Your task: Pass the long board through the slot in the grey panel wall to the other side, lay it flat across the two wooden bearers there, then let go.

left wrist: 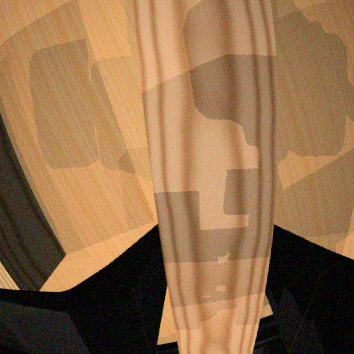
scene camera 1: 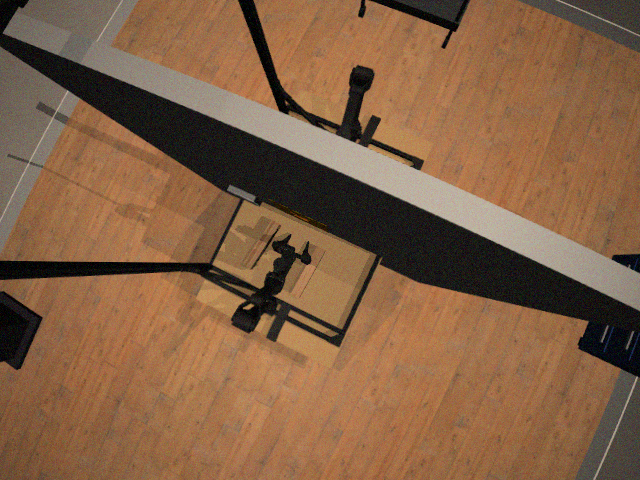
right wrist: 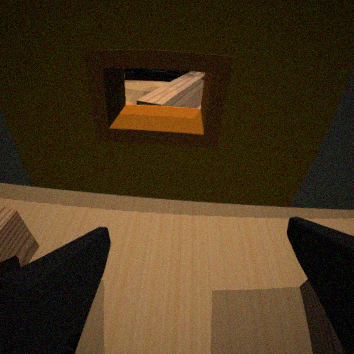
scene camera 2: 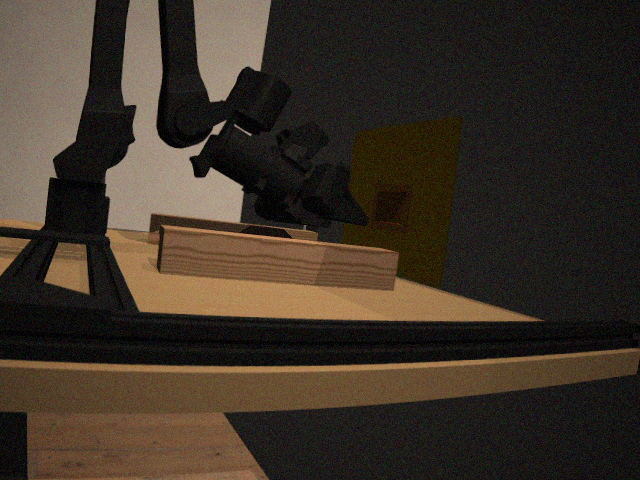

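Observation:
The long board (left wrist: 211,158) is pale wood and runs up the middle of the left wrist view. My left gripper (left wrist: 208,227) is shut on it, one dark finger against each long side. Through the slot's orange sill (right wrist: 158,119) in the dark panel wall (right wrist: 246,158) (scene camera 2: 499,190), the right wrist view shows the board (right wrist: 175,92) on the far side. My right gripper (right wrist: 199,232) (scene camera 2: 339,202) (scene camera 1: 292,249) is open and empty. It hovers facing the slot (scene camera 2: 391,206), between the two wooden bearers (scene camera 2: 270,262) (scene camera 2: 199,222) (scene camera 1: 258,243) (scene camera 1: 309,276).
The grey wall's top edge (scene camera 1: 366,167) crosses the overhead view and splits the two tables. The right arm's table (scene camera 1: 347,271) (scene camera 2: 270,300) has a black frame rail (scene camera 2: 318,333) at its front edge. The left arm (scene camera 1: 356,100) stands behind the wall.

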